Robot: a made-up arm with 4 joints.
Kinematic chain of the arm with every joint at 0, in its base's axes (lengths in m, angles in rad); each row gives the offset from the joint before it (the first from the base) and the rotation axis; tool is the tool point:
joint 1: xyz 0 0 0.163 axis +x
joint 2: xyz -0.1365 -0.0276 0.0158 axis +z
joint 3: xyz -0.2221 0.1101 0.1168 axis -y
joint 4: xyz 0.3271 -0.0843 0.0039 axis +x
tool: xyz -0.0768 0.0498 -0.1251
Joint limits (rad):
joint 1: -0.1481..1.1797
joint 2: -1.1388..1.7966
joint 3: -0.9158..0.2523
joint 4: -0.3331..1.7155
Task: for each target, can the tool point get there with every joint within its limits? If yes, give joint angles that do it. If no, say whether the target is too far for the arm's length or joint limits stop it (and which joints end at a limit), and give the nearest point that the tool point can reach.
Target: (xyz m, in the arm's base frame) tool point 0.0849 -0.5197 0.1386
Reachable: no: joint limits stop it (at a limit: joint 1, joint 2, joint 3, joint 4) | nearest point -0.0061 -0.2328 0.2912 | short by 0.337 m
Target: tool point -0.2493 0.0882 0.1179
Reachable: yes | joints 0.6694 0.4611 -0.5938 0.3141
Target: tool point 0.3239 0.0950 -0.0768
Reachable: no: joint limits stop it (at a limit: joint 1, joint 2, joint 3) | nearest point -0.0191 0.0904 0.0844 | short by 0.379 m
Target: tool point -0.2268 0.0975 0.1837
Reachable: yes | joints 0.6838 0.4169 -0.5169 0.6754
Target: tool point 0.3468 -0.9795 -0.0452
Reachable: no: too far | nearest point -0.0061 -0.2328 0.2912 | short by 0.892 m
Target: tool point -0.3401 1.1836 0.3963
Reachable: no: too far | nearest point -0.1764 0.2018 0.2028 | short by 1.014 m
